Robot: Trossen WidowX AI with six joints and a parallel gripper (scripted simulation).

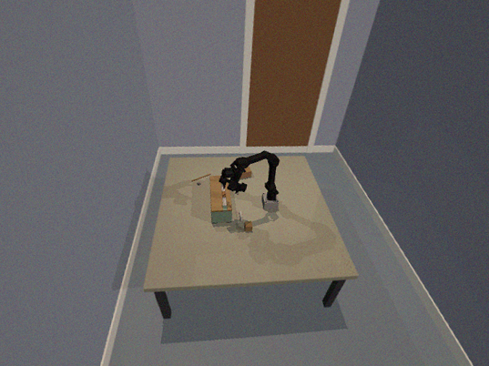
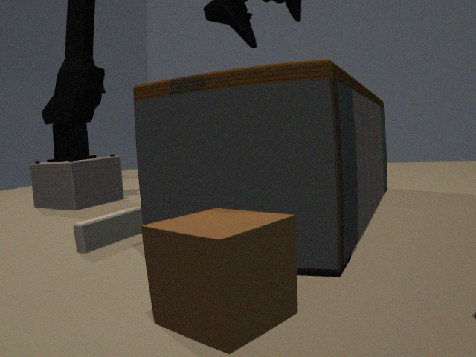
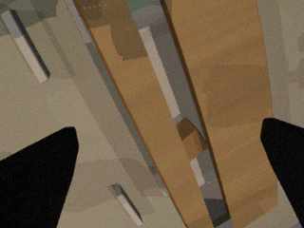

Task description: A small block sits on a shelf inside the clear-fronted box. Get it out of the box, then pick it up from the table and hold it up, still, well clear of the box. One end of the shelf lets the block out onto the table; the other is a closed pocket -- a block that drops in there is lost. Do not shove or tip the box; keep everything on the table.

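Right now the long box is 4 cm ahead of my gripper tip, 10 cm to the right of it and 16 cm below it. Round my gripper tip: thin stick (29 cm ahead, 38 cm to the right, 22 cm below).
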